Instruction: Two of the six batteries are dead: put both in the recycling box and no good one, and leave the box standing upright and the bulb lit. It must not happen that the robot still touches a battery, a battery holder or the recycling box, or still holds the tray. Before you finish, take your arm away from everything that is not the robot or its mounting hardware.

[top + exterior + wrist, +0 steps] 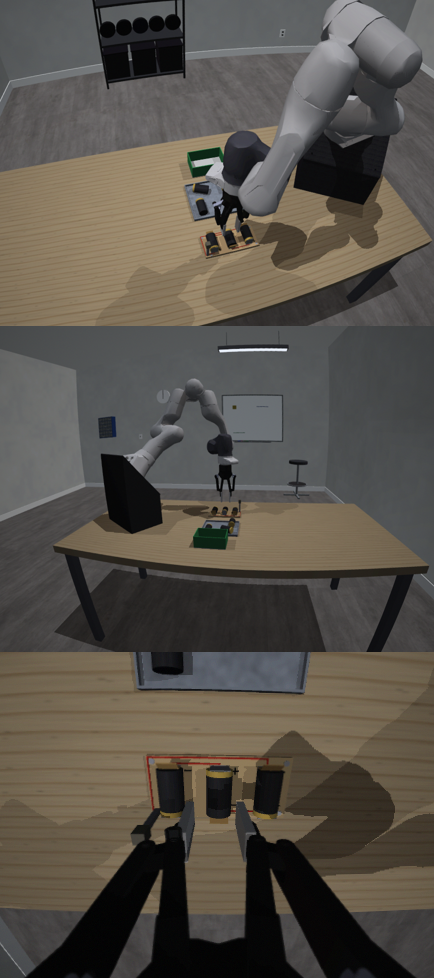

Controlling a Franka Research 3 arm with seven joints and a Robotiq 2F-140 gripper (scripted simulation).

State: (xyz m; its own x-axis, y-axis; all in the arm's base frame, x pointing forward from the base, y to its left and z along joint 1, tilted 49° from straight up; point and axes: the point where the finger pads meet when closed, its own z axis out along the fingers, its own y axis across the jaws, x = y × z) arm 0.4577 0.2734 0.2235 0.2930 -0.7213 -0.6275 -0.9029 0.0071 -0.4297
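The wooden holder board is 10 mm to the right of my hand and 110 mm below it. The rest, counted from my hand: grey tray 60 mm ahead, 210 mm to the right, 110 mm below; then bulb 70 mm ahead, 60 mm to the left, 40 mm below; then thin post 70 mm ahead, 60 mm to the left, 80 mm below.
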